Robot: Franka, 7 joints.
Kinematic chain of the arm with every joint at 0, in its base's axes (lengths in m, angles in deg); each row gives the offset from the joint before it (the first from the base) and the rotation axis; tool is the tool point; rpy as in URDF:
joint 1: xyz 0 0 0.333 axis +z
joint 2: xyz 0 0 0 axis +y
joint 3: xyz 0 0 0.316 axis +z
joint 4: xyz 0.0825 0 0 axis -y
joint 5: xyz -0.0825 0 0.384 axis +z
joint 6: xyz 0 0 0 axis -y
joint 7: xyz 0.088 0 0 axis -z
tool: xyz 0 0 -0.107 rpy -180 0 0
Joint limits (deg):
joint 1: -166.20..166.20
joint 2: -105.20..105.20
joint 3: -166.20..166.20
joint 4: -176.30..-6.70
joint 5: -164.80..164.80
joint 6: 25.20..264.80
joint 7: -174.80..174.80
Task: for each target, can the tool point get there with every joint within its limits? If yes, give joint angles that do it. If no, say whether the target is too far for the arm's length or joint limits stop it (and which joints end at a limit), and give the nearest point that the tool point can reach.
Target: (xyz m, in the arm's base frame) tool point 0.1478 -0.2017 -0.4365
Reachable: no: joint limits stop it (at a limit: joint 2) | nearest point 0.1503 -0.2051 -0.3600 | short by 0.077 m
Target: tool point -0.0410 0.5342 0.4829
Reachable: yes | joints 125.60 11.20 -22.48 -99.47 134.34 215.67 104.82
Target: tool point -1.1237 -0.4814 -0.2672
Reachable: no: too far | nearest point -0.7079 -0.3033 -0.0451 | short by 0.504 m
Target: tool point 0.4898 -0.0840 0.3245
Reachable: yes | joints -20.89 20.76 22.69 -139.12 40.21 239.86 -129.31
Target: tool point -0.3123 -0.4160 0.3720
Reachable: yes | joints 123.12 4.81 114.45 -134.98 62.29 158.66 26.04
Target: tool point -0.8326 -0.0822 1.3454
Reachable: no: too far | nearest point -0.5439 -0.0537 0.9943 | short by 0.455 m
